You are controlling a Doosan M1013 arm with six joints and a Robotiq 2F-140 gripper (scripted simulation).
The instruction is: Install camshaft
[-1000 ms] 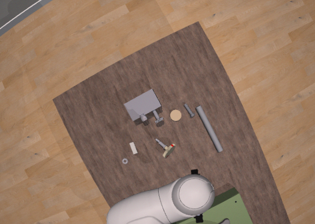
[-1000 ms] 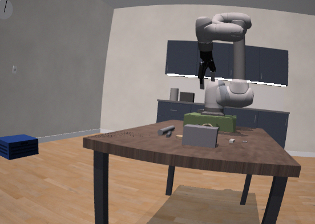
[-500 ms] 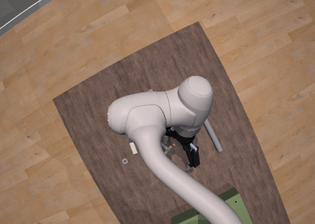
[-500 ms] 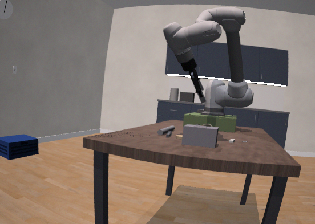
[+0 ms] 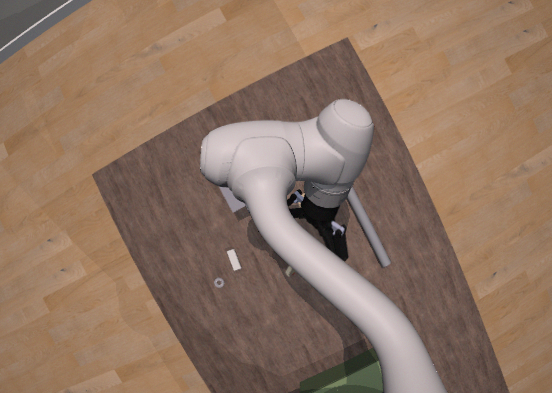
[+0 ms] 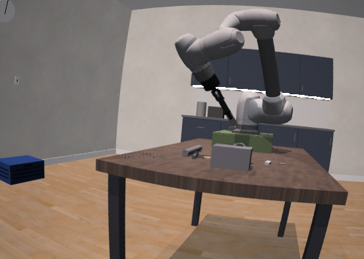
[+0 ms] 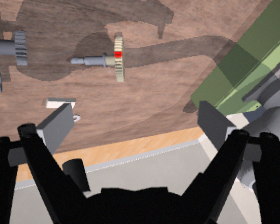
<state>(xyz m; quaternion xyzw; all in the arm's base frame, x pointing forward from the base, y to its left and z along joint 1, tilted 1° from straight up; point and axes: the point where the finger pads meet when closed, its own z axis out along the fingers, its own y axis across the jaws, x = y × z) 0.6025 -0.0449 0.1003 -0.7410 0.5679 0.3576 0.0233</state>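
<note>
Right now my hand is 100 mm short of the crank gear, 20 mm to the right of it and 130 mm above it. Round my hand: tan disc (80 mm ahead, 60 mm to the right, 190 mm below); then grey bolt (60 mm ahead, 130 mm to the right, 180 mm below); then long grey rod (60 mm behind, 180 mm to the right, 180 mm below).
</note>
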